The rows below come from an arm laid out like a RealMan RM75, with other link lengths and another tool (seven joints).
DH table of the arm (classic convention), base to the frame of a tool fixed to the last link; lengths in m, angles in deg. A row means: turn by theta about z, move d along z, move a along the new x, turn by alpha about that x. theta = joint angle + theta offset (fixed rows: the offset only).
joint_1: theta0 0  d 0.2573  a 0  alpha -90
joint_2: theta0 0  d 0  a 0  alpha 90
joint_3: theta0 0  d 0.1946  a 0  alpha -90
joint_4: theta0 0  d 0  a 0  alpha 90
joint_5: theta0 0  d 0.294  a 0  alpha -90
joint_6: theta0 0  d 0  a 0  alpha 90
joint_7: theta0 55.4  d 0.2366  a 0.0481  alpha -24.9
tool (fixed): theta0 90  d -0.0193  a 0  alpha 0
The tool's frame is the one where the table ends.
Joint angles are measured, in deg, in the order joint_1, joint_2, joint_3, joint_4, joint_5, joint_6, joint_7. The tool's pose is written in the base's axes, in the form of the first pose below.
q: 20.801, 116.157, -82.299, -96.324, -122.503, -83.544, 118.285
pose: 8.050 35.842 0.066 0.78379 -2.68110 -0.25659
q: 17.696, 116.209, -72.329, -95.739, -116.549, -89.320, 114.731
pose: 10.525 35.453 4.214 0.67493 -2.61730 -0.32301
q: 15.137, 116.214, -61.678, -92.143, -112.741, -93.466, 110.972
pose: 14.615 35.230 8.110 0.54898 -2.56709 -0.44103
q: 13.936, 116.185, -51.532, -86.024, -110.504, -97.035, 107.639
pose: 18.950 34.431 10.967 0.40959 -2.50554 -0.55224
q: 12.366, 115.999, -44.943, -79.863, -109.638, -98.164, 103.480
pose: 23.076 33.405 12.146 0.31374 -2.45922 -0.64524
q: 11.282, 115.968, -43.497, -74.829, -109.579, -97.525, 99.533
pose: 25.698 32.704 11.273 0.27076 -2.44285 -0.66648
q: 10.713, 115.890, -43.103, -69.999, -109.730, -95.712, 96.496
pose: 27.845 32.390 10.024 0.22626 -2.43355 -0.68909
